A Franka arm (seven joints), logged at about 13 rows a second.
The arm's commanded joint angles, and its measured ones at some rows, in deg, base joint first. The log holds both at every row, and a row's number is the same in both.
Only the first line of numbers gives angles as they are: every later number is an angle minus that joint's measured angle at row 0.
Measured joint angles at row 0:
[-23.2, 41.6, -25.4, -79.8, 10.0, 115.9, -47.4]
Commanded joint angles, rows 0 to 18:
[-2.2, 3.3, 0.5, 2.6, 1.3, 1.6, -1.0]
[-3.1, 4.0, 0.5, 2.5, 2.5, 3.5, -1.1]
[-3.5, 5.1, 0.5, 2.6, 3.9, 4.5, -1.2]
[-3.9, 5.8, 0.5, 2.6, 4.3, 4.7, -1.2]
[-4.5, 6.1, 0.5, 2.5, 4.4, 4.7, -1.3]
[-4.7, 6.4, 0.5, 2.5, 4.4, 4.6, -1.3]
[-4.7, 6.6, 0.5, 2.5, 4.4, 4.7, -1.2]
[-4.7, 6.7, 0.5, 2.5, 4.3, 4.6, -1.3]
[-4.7, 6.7, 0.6, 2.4, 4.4, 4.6, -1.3]
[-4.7, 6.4, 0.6, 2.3, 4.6, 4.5, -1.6]
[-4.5, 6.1, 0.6, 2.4, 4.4, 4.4, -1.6]
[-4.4, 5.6, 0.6, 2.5, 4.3, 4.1, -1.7]
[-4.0, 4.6, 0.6, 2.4, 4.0, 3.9, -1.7]
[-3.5, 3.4, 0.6, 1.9, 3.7, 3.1, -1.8]
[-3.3, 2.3, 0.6, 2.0, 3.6, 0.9, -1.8]
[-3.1, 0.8, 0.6, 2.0, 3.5, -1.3, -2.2]
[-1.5, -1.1, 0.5, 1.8, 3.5, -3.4, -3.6]
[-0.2, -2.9, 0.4, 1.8, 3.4, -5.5, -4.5]
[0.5, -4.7, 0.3, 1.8, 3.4, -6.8, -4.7]
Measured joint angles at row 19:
[-1.4, 0.0, 0.4, 3.1, 3.4, -3.6, -3.0]
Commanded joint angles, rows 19 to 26:
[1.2, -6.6, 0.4, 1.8, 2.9, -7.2, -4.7]
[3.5, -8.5, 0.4, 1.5, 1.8, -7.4, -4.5]
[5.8, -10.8, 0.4, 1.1, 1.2, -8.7, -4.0]
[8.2, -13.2, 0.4, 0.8, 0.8, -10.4, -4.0]
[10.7, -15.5, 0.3, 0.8, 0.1, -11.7, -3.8]
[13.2, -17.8, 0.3, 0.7, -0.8, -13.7, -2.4]
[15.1, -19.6, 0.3, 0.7, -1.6, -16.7, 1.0]
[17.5, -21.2, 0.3, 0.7, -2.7, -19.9, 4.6]
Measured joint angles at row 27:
[13.9, -16.5, 0.5, 3.2, -0.5, -16.0, 0.2]
